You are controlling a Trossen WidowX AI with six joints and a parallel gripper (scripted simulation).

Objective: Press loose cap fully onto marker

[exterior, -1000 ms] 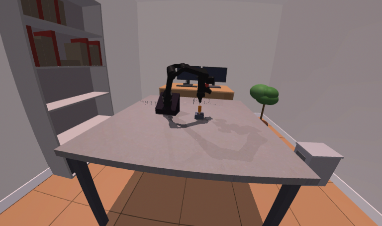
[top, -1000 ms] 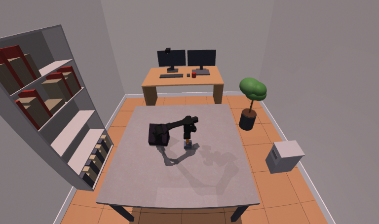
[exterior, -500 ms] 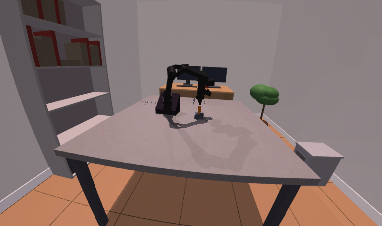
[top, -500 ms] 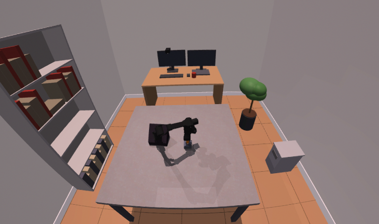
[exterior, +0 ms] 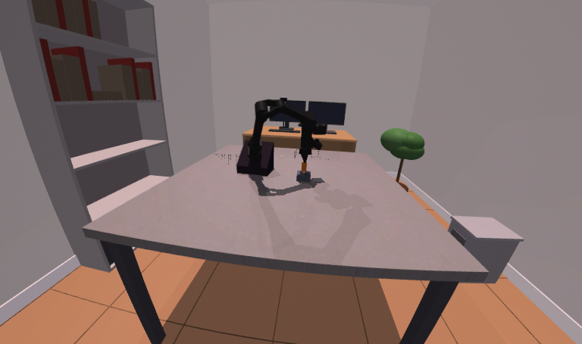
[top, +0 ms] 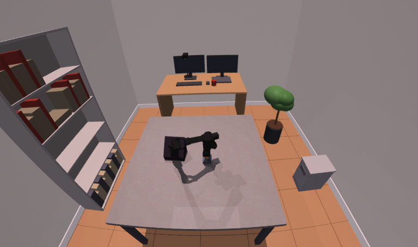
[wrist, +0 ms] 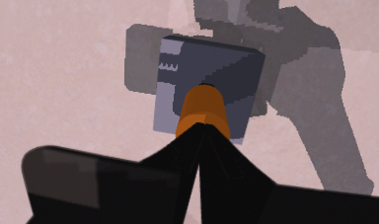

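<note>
My gripper tip is now 20 mm above the orange cap. The rest, counted from my gripper tip: holder block (80 mm below).
</note>
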